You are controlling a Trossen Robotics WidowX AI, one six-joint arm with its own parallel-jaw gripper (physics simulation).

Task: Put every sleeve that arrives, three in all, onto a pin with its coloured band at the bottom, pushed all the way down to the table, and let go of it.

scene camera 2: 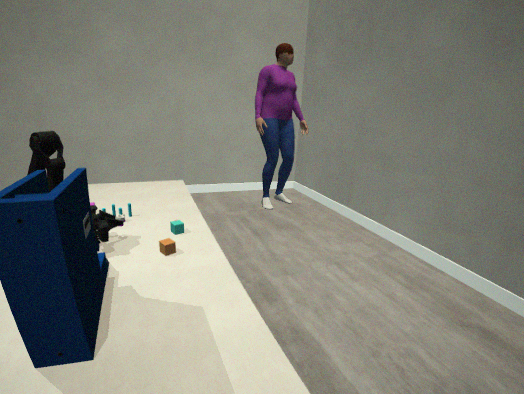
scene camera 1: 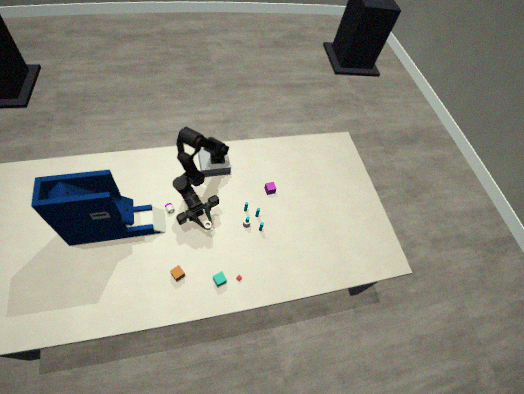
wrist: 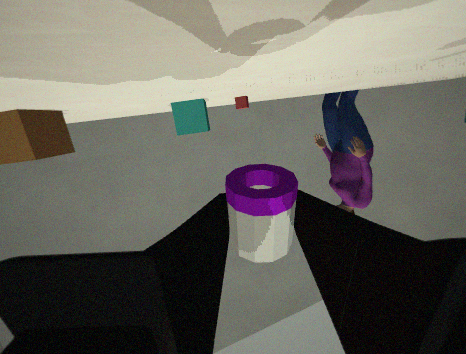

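Note:
My gripper (scene camera 1: 206, 223) (scene camera 2: 121, 220) (wrist: 258, 200) is shut on a white sleeve (scene camera 1: 208, 225) (wrist: 265, 240) with a purple band. It holds the sleeve above the table, band end downward, left of the pins in scene camera 1. Several teal pins (scene camera 1: 257, 212) (scene camera 2: 130, 210) stand upright. Another white sleeve (scene camera 1: 246, 223) sits low around the front-left pin; its band is too small to make out clearly. A third sleeve (scene camera 1: 170, 209) is on the table by the chute end, its purple band toward the upper side in scene camera 1.
A blue feeder (scene camera 1: 90, 220) (scene camera 2: 75, 260) with a chute stands at the left. An orange cube (scene camera 1: 177, 273) (scene camera 2: 167, 247) (wrist: 45, 135), a teal cube (scene camera 1: 220, 279) (scene camera 2: 177, 227) (wrist: 190, 117) and a small red cube (scene camera 1: 239, 277) (wrist: 241, 102) lie toward the front. A purple cube (scene camera 1: 270, 188) lies behind the pins.

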